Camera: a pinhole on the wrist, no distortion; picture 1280 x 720 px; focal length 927.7 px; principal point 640.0 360.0 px. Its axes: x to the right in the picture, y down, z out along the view. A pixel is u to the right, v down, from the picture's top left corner.
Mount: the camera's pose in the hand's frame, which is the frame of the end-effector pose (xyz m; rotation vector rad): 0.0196 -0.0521 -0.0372 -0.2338 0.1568 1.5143
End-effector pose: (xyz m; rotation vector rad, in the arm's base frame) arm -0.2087 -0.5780 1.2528 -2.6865 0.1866 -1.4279
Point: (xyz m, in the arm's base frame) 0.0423 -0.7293 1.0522
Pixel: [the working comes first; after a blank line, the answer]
In the camera's frame: 0.1184 0.0109 0.3961

917 386
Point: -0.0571 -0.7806 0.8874
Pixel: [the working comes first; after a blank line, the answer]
In the camera's frame: 0.1842 0.1955 0.4318

outside the picture
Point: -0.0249 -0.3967 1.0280
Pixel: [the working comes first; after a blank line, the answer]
In the camera's frame: -0.1896 0.1069 0.2881

30 704
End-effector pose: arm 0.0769 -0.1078 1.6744 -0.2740 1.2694 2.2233
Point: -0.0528 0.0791 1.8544
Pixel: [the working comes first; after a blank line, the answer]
In the camera's frame: 0.1116 -0.0852 0.3107

973 106
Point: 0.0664 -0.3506 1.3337
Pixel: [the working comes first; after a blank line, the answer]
In the camera's frame: -0.0023 -0.0325 -0.3633

behind the camera
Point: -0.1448 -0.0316 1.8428
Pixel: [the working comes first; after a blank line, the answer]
In the camera's frame: 0.2245 -0.1157 0.2260

outside the picture
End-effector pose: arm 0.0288 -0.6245 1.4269 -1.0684 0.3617 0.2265
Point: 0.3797 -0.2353 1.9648
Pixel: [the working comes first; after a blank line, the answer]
In the camera's frame: -0.4775 -0.1428 0.5689

outside the picture
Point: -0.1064 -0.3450 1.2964
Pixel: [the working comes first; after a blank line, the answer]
In the camera's frame: 0.2701 0.0925 0.2848

outside the picture
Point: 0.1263 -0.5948 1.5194
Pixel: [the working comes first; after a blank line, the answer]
In the camera's frame: -0.0700 -0.0419 0.1046

outside the picture
